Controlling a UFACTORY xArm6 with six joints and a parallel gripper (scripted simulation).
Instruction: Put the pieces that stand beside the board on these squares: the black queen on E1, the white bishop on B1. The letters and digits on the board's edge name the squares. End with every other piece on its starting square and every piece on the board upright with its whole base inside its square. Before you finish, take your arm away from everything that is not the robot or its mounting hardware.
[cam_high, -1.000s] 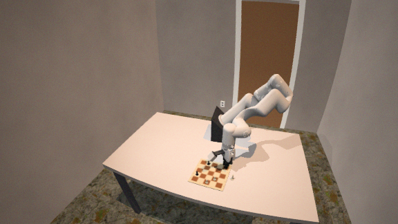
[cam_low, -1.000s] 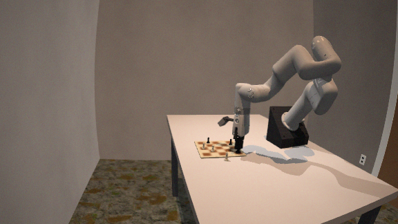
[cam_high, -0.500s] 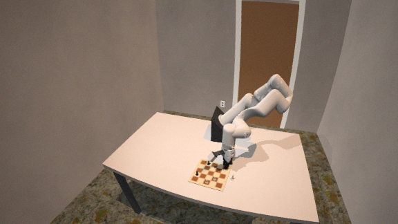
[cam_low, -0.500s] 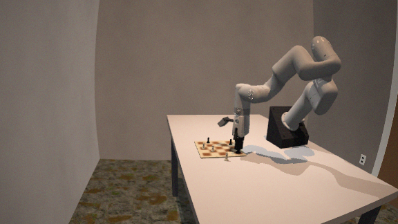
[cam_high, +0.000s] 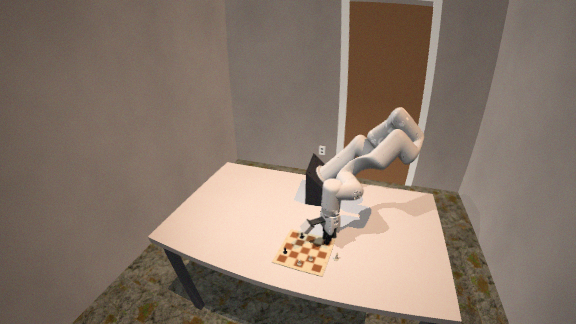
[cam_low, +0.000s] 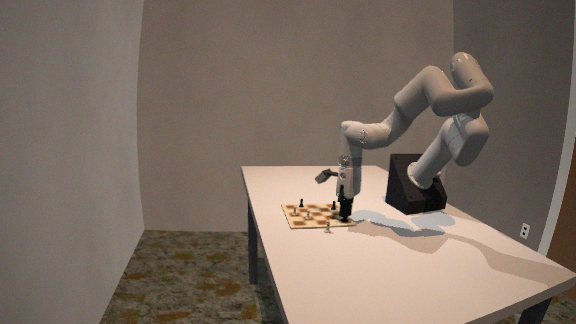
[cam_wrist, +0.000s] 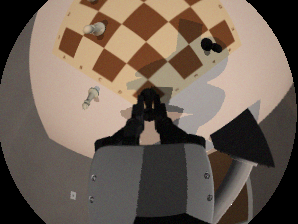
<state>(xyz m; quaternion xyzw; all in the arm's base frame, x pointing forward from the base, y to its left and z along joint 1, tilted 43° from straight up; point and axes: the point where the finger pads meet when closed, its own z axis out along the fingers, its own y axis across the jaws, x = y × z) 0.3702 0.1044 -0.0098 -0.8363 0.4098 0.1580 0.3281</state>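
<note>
The black queen is 10 mm below my hand. From my hand the other things lie so: chessboard 70 mm ahead, 80 mm to the right, 40 mm below; white bishop 80 mm ahead, 50 mm to the left, 20 mm below.
</note>
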